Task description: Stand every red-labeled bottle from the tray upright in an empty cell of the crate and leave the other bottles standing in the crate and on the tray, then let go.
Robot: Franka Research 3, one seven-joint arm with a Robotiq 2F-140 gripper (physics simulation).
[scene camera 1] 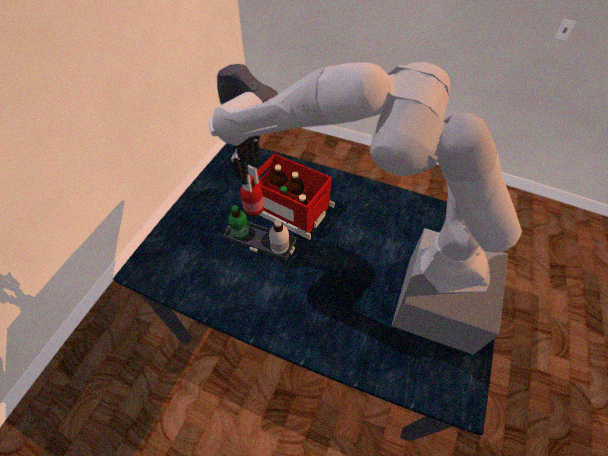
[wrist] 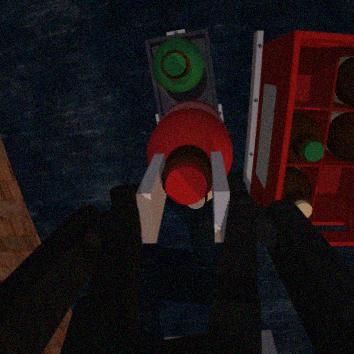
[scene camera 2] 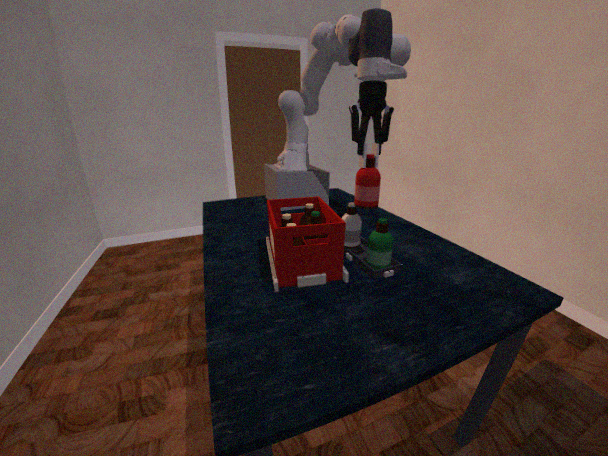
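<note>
The gripper (scene camera 1: 252, 181) (scene camera 2: 371, 161) (wrist: 187, 175) is shut on the neck of the red-labeled bottle (scene camera 1: 252, 200) (scene camera 2: 368, 190) (wrist: 190, 130), which hangs upright above the tray (scene camera 1: 260, 242) (wrist: 213, 85). The green bottle (scene camera 1: 239, 225) (scene camera 2: 380, 250) (wrist: 196, 65) and the white bottle (scene camera 1: 279, 241) (scene camera 2: 352, 231) stand at the tray's two ends. The red crate (scene camera 1: 319, 212) (scene camera 2: 310, 260) (wrist: 293, 95) is beside the tray. It holds several dark bottles, one with a green cap (scene camera 1: 284, 189) (scene camera 2: 315, 214) (wrist: 313, 151). In the wrist view, a corner cell at the upper left and a lower right cell look empty.
White strips (scene camera 1: 285, 223) (wrist: 254, 100) lie along the crate's base, one between crate and tray. The robot's base block (scene camera 1: 445, 320) (scene camera 2: 295, 182) stands at the other end of the dark blue table (scene camera 1: 260, 300) (scene camera 2: 325, 340). A wall rises beside the table.
</note>
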